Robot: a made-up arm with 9 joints.
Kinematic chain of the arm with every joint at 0, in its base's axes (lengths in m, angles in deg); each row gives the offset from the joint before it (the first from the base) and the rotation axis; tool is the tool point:
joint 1: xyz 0 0 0.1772 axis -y
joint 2: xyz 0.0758 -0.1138 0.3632 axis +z
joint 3: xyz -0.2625 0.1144 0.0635 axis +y
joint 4: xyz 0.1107 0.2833 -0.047 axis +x
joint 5: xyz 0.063 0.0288 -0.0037 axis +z
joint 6: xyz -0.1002 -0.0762 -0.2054 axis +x
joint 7: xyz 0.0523 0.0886 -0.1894 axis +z
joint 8: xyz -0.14 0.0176 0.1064 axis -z
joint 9: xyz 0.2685 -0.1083 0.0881 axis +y
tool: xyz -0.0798 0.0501 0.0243
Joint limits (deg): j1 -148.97..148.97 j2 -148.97..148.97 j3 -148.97..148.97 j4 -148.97..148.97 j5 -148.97..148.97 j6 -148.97..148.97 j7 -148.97..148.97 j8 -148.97..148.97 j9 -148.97..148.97
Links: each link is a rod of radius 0.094 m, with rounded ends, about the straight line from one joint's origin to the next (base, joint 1, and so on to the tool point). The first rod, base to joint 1, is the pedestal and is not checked.
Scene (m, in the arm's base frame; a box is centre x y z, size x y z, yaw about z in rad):
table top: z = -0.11
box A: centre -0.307 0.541 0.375 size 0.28 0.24 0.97 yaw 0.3
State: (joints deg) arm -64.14 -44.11 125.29 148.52 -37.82 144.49 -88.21 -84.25 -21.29
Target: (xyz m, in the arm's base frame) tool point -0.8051 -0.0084 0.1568
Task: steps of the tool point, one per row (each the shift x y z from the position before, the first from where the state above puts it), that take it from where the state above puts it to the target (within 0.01 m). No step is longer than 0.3 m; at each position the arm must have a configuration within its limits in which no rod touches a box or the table.
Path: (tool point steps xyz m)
1: -0.0454 0.0067 0.1570
2: -0.0429 -0.0314 0.1529
3: -0.0371 -0.0667 0.1401
4: -0.0283 -0.0969 0.1198
5: -0.0175 -0.1205 0.0937
6: -0.0057 -0.1357 0.0635
7: -0.2237 -0.0147 0.0678
8: -0.2413 -0.0239 -0.0114
9: -0.2286 -0.0326 -0.0947
10: -0.1852 -0.0394 -0.1696
11: -0.1162 -0.0439 -0.2242
12: -0.0316 -0.0457 -0.2498

